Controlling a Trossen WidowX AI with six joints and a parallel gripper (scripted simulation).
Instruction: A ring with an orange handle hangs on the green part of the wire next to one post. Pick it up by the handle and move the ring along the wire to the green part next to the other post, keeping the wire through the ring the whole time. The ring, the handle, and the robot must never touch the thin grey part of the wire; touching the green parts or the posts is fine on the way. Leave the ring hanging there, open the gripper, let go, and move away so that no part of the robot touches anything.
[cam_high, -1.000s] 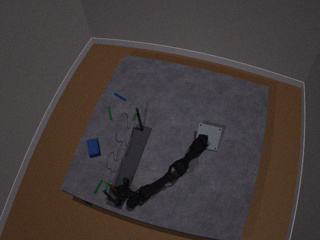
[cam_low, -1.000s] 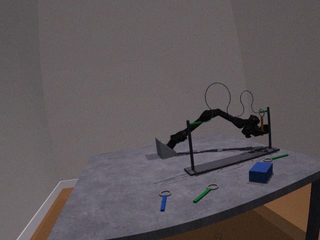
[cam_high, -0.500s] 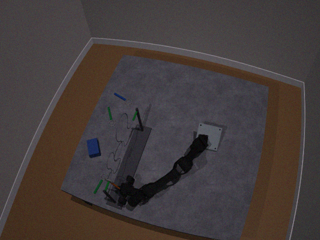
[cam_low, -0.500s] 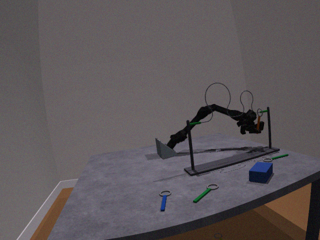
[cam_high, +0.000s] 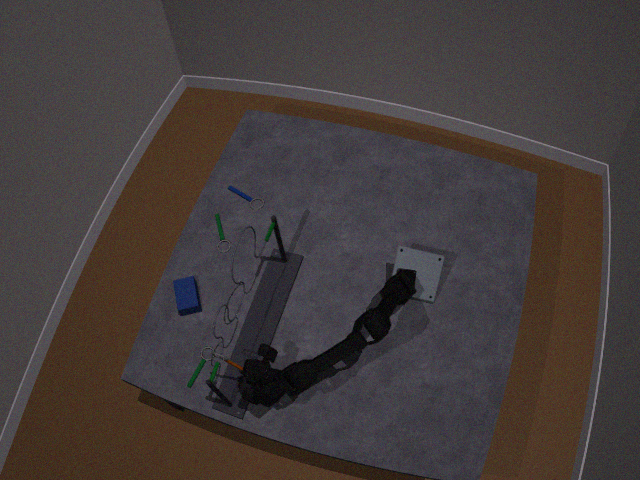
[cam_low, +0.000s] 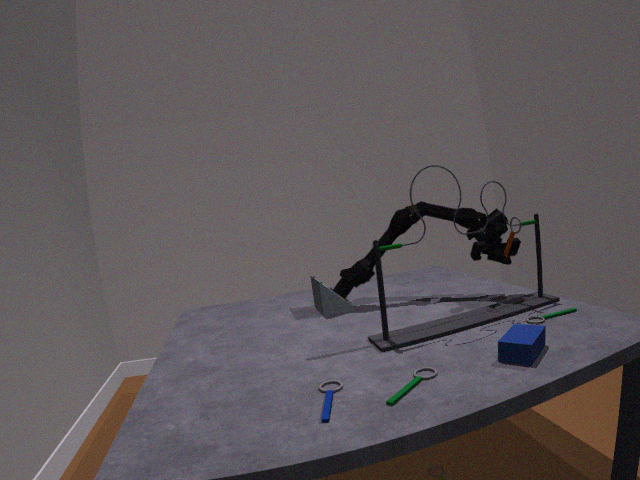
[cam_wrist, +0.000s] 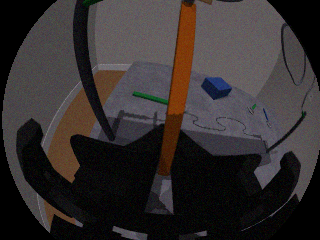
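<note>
The ring with orange handle lies 1 cm ahead of my gripper tip, 1 cm to the left of it and 9 cm above it. Round my gripper tip: blue-handled ring 21 cm ahead, 69 cm to the right, 14 cm below.
</note>
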